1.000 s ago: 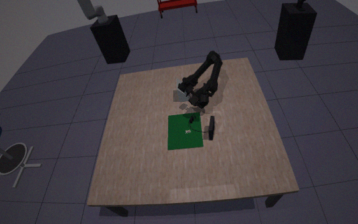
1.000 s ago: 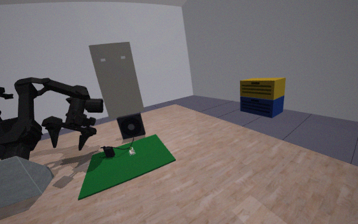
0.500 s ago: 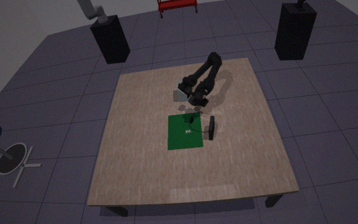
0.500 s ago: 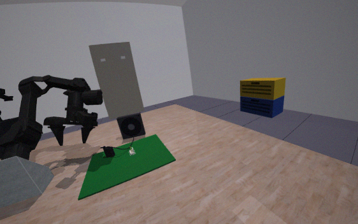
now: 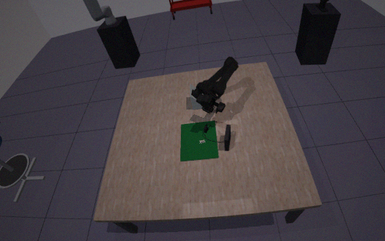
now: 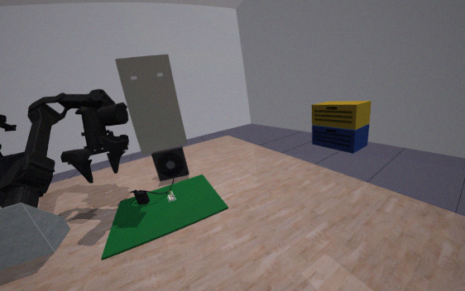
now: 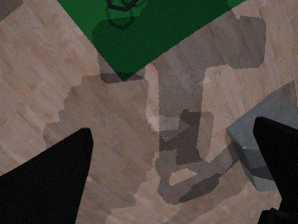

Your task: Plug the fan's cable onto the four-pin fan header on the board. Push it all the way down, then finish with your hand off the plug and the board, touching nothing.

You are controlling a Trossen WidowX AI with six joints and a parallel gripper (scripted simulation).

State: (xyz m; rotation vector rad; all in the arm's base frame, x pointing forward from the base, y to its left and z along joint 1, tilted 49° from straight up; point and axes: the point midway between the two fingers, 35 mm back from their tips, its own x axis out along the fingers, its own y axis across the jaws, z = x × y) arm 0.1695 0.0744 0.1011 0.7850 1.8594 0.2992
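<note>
My gripper tip is 10 cm short of the black plug, 8 cm above it and 3 cm to the left of it. The rest, counted from my gripper tip: black fan: 19 cm ahead, 10 cm to the left, 5 cm below; green board: 17 cm ahead, 12 cm below, 8 cm to the right.
</note>
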